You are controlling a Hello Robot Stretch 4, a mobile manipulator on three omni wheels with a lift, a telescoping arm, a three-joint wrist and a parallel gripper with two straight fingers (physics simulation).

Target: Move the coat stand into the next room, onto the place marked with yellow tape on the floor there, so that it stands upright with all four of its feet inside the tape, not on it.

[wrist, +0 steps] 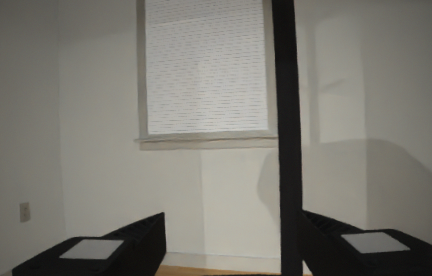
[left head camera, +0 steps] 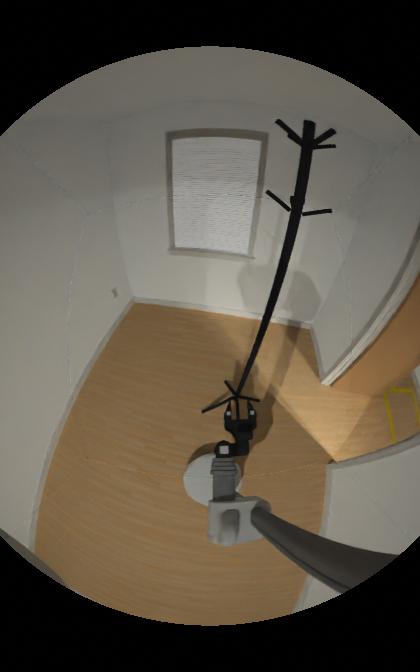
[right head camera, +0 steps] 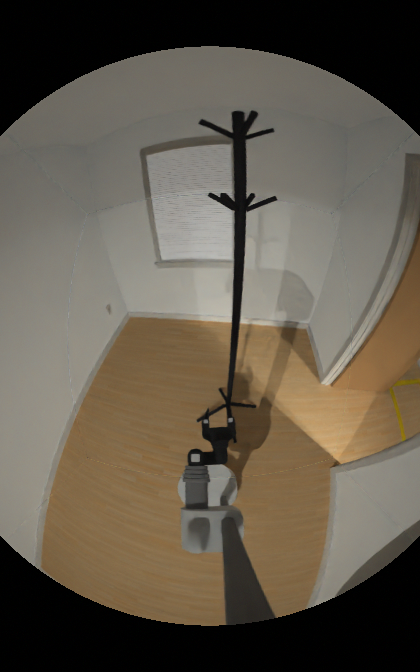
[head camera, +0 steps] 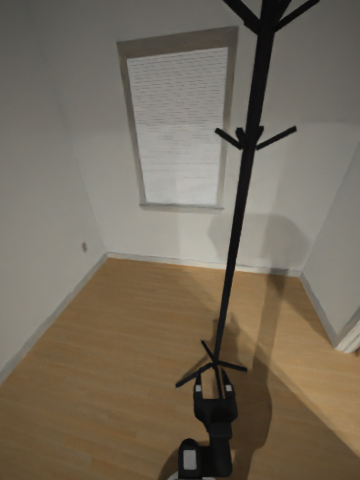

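The black coat stand (head camera: 241, 200) (left head camera: 280, 270) (right head camera: 239, 250) (wrist: 290, 150) stands on the wood floor in front of the gripper, its pole leaning in the head views. Its hooks show at the top and several feet at the bottom. My gripper (head camera: 212, 373) (left head camera: 240, 404) (right head camera: 218, 415) (wrist: 230, 231) is open and empty. In the wrist view the pole runs just inside the right fingertip, right of the middle between the fingers; whether they touch cannot be told. The yellow tape (left head camera: 389, 417) (right head camera: 398, 415) shows partly on the floor beyond the doorway at the right.
The white door trim (left head camera: 350, 361) and a brown door panel (left head camera: 380, 355) (right head camera: 375, 357) stand at the right. A near wall (left head camera: 375, 495) (right head camera: 375, 495) borders the doorway's near side. A window (head camera: 177, 130) (wrist: 207, 70) is in the back wall. Another wall (head camera: 35, 210) runs along the left.
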